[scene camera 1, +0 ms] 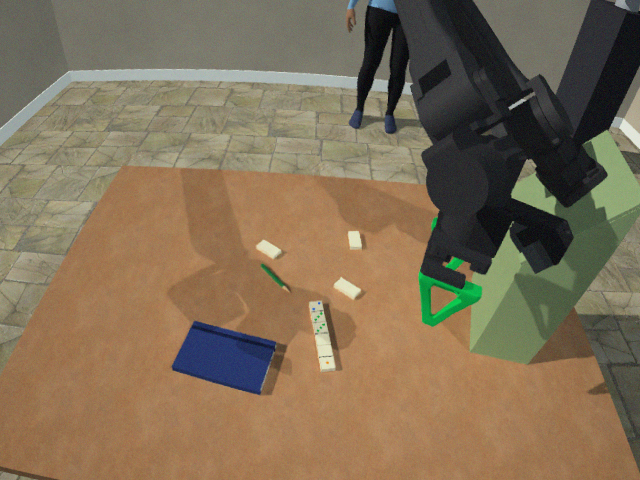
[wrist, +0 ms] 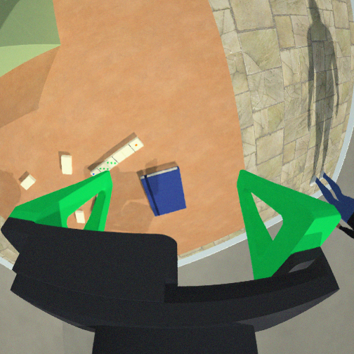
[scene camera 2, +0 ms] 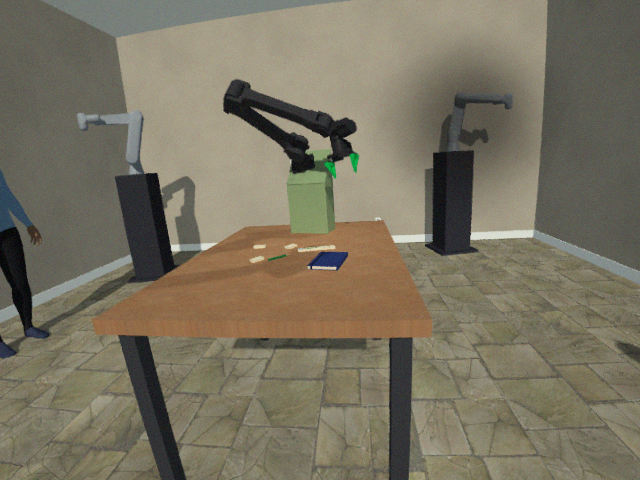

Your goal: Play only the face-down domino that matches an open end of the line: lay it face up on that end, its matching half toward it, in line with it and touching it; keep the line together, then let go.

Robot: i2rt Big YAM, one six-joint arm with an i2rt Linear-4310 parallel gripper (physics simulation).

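Places are measured from the arm's base along level axes (x ahead, y left, z up), in millimetres.
Pixels of known places: gripper, fingertip midpoint: [scene camera 1: 433, 299] [scene camera 2: 345, 175]; arm's base at its link origin: [scene camera 1: 571, 177] [scene camera 2: 303, 164].
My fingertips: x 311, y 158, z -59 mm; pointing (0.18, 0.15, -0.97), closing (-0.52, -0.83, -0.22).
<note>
Ahead of a thing's pixels: the offset from my fingertips to its top centre.
A straight line of three face-up dominoes {89 mm ahead, 155 mm right, 282 mm down} [scene camera 1: 322, 339] [scene camera 2: 316, 248] [wrist: 120, 154] lies on the table, its tiles end to end. Its far end in scene camera 1 shows two blue pips, its near end one orange pip; green threes and blanks meet inside. Three blank-backed dominoes lie apart: one {15 mm ahead, 261 mm right, 282 mm down} [scene camera 1: 347, 288] [scene camera 2: 291, 246] [wrist: 66, 164] near the blue end, one {36 mm back, 401 mm right, 282 mm down} [scene camera 1: 354, 240] [scene camera 2: 259, 246] [wrist: 27, 181] farther back, one {166 mm ahead, 395 mm right, 282 mm down} [scene camera 1: 268, 249] [scene camera 2: 256, 259] [wrist: 80, 216] beyond the pencil. My gripper [scene camera 1: 433, 273] [scene camera 2: 345, 174] [wrist: 174, 177] is open and empty, high above the table, right of the line in scene camera 1.
A green pencil {160 mm ahead, 308 mm right, 284 mm down} [scene camera 1: 275, 277] [scene camera 2: 277, 257] lies between the line and the farthest-left domino. A dark blue notebook {274 mm ahead, 128 mm right, 278 mm down} [scene camera 1: 224, 356] [scene camera 2: 328, 260] [wrist: 167, 192] lies left of the line in scene camera 1. A pale green block [scene camera 1: 522, 315] [scene camera 2: 311, 206] stands at the arm's base.
</note>
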